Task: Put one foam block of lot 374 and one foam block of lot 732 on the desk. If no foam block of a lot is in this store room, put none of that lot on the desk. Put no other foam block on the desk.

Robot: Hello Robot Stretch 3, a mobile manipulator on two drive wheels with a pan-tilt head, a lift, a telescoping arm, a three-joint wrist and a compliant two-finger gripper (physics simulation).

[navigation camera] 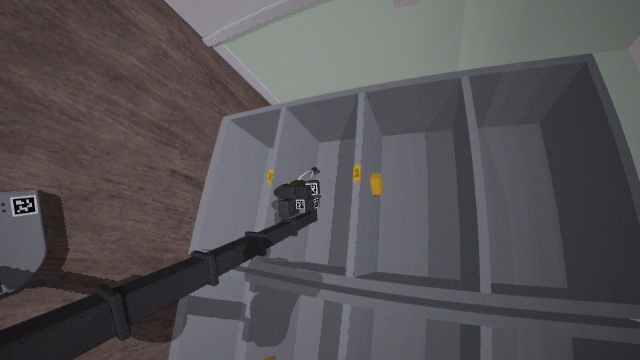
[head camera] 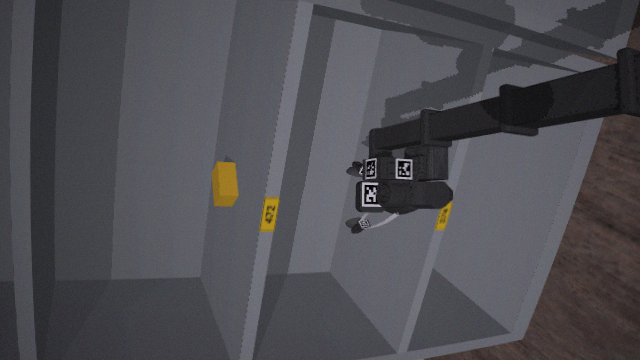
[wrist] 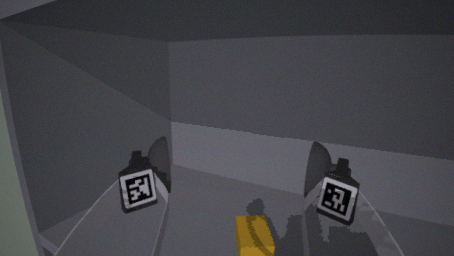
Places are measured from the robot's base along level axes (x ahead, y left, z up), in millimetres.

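Where they show: gripper, fingertip midpoint: [head camera: 351, 197] [wrist: 238, 159].
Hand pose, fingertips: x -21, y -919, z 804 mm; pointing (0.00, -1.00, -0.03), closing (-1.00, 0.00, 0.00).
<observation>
After its pixels a point has its place.
My gripper [head camera: 355, 197] @(y -919, x -21, z 805 mm) [navigation camera: 316, 185] @(y -919, x -21, z 805 mm) [wrist: 238, 159] @(y -919, x -21, z 805 mm) is open and reaches into the shelf compartment above the board with a partly covered yellow label [head camera: 443, 216] @(y -955, x 18, z 518 mm) [navigation camera: 270, 176] @(y -955, x 18, z 519 mm). A yellow foam block [wrist: 255, 237] @(y -1112, x -54, z 579 mm) lies on that compartment's board, low in the wrist view, sideways between the two fingers but not gripped. The gripper hides it in the head view; a sliver of yellow shows beside the gripper in the navigation view. Another yellow block [head camera: 225, 184] @(y -1137, x -49, z 1020 mm) [navigation camera: 376, 184] @(y -1138, x -51, z 1019 mm) lies on the board labelled 472 [head camera: 269, 214] @(y -954, x 17, z 975 mm) [navigation camera: 357, 173] @(y -954, x 16, z 977 mm). No 732 label and no desk show.
The grey shelf unit [head camera: 287, 100] @(y -865, x -200, z 977 mm) [navigation camera: 358, 130] @(y -1037, x 209, z 969 mm) has side walls and boards close around the gripper. A second shelf unit adjoins it, with a bit of yellow [navigation camera: 269, 358] @(y -768, x -882, z 549 mm) at the picture edge. A grey rounded object with a marker [navigation camera: 20, 235] @(y -111, x -92, z 160 mm) stands at the left.
</observation>
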